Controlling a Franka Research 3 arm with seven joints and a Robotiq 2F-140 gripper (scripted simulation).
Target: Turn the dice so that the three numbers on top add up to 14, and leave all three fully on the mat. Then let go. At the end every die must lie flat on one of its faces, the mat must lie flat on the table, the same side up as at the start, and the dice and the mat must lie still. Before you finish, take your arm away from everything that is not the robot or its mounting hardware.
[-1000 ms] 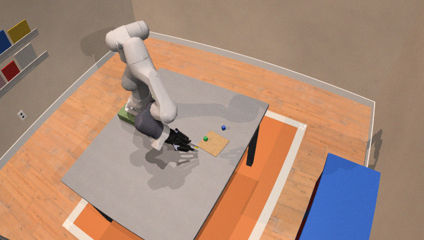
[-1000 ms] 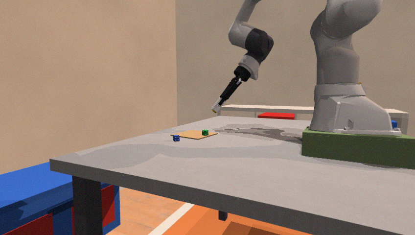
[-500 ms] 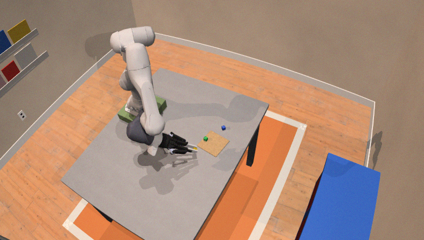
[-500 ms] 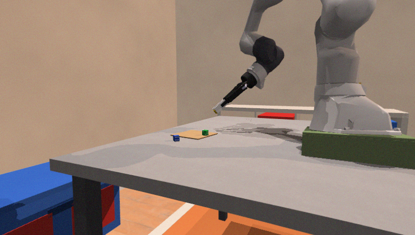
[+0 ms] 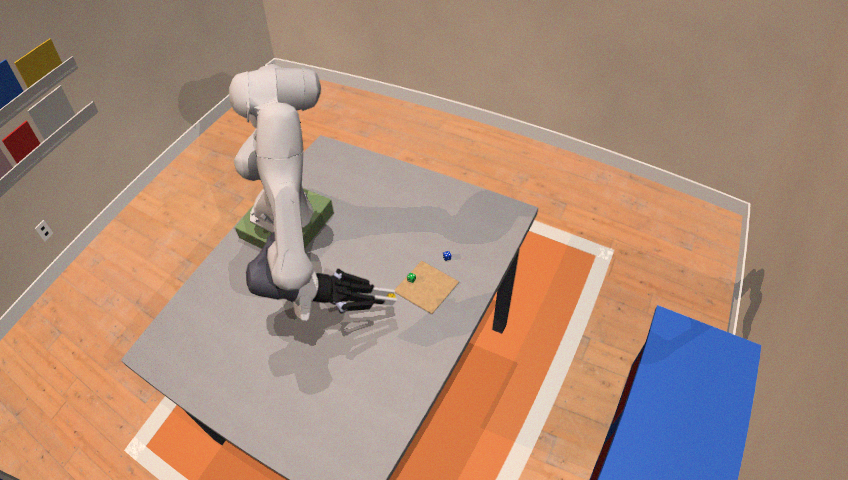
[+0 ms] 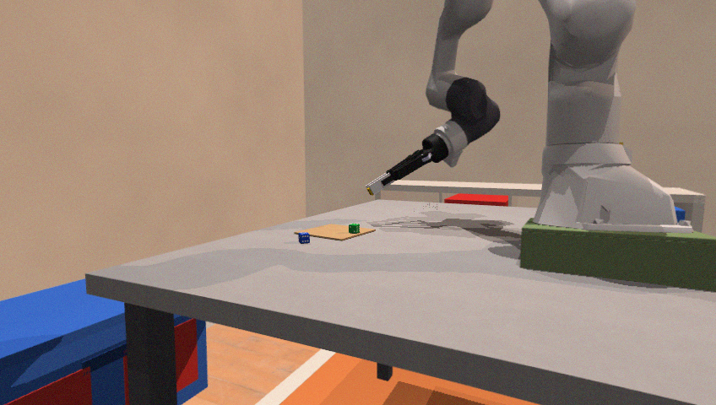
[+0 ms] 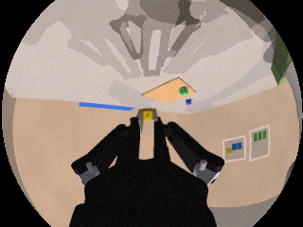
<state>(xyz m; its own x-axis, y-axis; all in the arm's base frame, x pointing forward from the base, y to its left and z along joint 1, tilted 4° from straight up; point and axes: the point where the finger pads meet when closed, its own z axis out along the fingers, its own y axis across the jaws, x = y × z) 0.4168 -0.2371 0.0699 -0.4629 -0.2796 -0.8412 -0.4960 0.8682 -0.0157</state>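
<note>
Now: the green die 30 mm ahead of my hand, 150 mm to the left of it and 100 mm below it. Round my hand: tan mat 80 mm ahead, 140 mm to the left, 110 mm below; then yellow die 20 mm ahead, 10 mm to the left, 20 mm below; then blue die 100 mm ahead, 260 mm to the left, 100 mm below.
</note>
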